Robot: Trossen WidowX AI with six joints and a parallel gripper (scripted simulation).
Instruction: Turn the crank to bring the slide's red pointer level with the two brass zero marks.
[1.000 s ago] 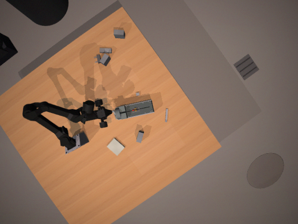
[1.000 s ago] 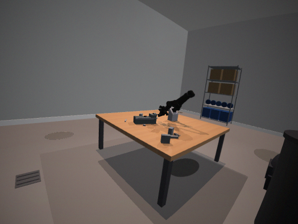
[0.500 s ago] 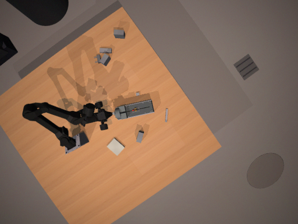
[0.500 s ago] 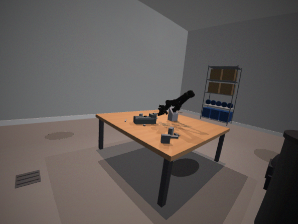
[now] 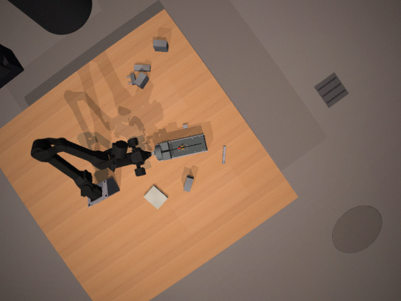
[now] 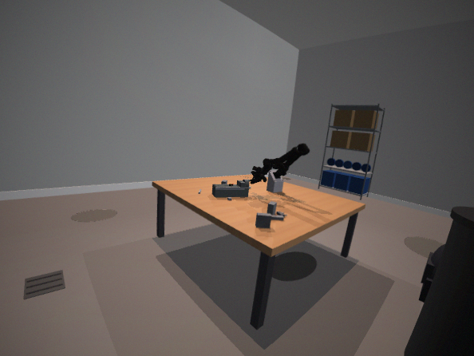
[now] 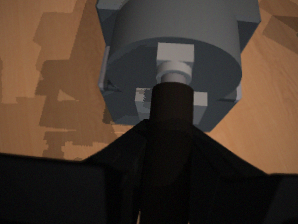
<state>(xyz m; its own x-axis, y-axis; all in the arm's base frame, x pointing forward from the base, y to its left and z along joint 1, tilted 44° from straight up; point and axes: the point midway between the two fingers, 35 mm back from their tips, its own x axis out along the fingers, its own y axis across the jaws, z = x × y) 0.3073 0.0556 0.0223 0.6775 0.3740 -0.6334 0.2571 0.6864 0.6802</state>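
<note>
Right now my gripper tip is 14 cm short of the red pointer, 4 cm to the left of it and 1 cm above it. Round my gripper tip: white square plate (22 cm to the right, 11 cm behind, 8 cm below); small grey cube (22 cm ahead, 9 cm below, 5 cm to the left); dark crank handle (2 cm behind, 2 cm above).
</note>
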